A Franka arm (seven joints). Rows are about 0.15 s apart.
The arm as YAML. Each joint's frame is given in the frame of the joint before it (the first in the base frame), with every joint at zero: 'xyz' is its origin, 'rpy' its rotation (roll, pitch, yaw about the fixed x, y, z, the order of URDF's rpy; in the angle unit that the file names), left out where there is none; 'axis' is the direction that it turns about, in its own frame. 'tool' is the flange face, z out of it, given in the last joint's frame.
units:
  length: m
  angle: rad
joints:
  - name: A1
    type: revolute
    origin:
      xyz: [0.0, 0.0, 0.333]
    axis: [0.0, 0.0, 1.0]
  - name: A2
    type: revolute
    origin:
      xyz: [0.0, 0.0, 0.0]
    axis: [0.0, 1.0, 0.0]
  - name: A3
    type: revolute
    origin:
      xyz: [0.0, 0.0, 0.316]
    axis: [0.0, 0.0, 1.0]
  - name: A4
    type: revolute
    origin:
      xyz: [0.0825, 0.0, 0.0]
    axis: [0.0, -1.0, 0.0]
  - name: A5
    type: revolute
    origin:
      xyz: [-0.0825, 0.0, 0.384]
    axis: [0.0, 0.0, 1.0]
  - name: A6
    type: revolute
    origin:
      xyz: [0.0, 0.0, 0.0]
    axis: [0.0, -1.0, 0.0]
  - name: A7
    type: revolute
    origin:
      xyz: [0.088, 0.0, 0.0]
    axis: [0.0, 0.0, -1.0]
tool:
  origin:
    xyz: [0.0, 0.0, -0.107]
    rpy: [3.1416, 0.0, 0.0]
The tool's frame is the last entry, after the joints.
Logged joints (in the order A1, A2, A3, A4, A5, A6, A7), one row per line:
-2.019 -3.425 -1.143 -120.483 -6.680 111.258 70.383
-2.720 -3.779 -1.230 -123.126 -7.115 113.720 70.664
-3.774 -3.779 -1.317 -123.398 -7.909 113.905 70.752
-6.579 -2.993 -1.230 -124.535 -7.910 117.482 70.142
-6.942 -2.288 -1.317 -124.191 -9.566 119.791 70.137
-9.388 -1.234 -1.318 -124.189 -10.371 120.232 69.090
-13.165 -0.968 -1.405 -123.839 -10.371 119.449 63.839
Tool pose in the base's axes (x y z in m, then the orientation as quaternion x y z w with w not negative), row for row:
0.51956 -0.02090 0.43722 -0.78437 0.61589 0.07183 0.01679
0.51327 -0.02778 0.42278 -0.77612 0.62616 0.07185 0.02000
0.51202 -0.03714 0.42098 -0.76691 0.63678 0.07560 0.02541
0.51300 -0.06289 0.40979 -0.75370 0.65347 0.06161 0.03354
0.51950 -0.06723 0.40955 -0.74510 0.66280 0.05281 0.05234
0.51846 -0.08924 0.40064 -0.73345 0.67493 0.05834 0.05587
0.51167 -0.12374 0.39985 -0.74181 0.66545 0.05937 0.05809
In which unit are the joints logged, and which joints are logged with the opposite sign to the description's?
The joints are logged in degrees. Opposite sign: A5.
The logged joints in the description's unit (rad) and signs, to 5 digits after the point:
-0.03524 -0.05978 -0.01995 -2.10283 0.11659 1.94182 1.22842
-0.04747 -0.06596 -0.02147 -2.14895 0.12418 1.98479 1.23332
-0.06587 -0.06596 -0.02299 -2.15370 0.13804 1.98802 1.23486
-0.11483 -0.05224 -0.02147 -2.17355 0.13806 2.05045 1.22421
-0.12116 -0.03993 -0.02299 -2.16754 0.16696 2.09075 1.22412
-0.16385 -0.02154 -0.02300 -2.16751 0.18101 2.09844 1.20585
-0.22977 -0.01689 -0.02452 -2.16140 0.18101 2.08478 1.11420

